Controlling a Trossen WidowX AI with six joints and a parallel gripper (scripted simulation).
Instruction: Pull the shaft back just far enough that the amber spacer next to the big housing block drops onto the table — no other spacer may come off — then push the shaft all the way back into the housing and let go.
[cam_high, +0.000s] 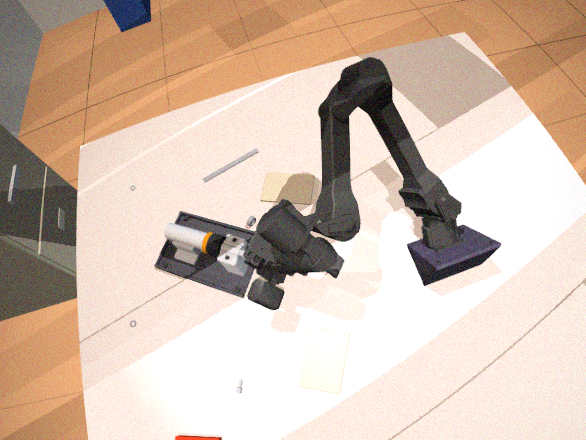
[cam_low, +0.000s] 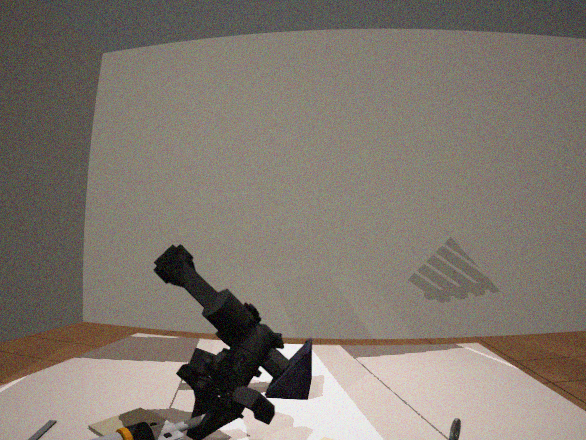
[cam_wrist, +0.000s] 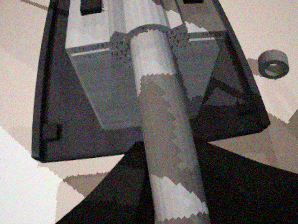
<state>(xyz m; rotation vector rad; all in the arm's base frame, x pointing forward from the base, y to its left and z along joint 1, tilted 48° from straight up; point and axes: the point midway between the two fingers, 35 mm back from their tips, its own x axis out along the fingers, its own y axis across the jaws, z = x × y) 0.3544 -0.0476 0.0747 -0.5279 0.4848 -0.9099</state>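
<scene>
Right now my gripper tip is 20 mm short of the grey shaft, 20 mm to the left of it and 20 mm below it. From my gripper tip the other things lie so: black spacer (60 mm ahead, 40 mm to the right, 20 mm above); thin grey bar (290 mm to the right, 50 mm below); amber spacer (80 mm ahead, 60 mm to the right, 20 mm above).
</scene>
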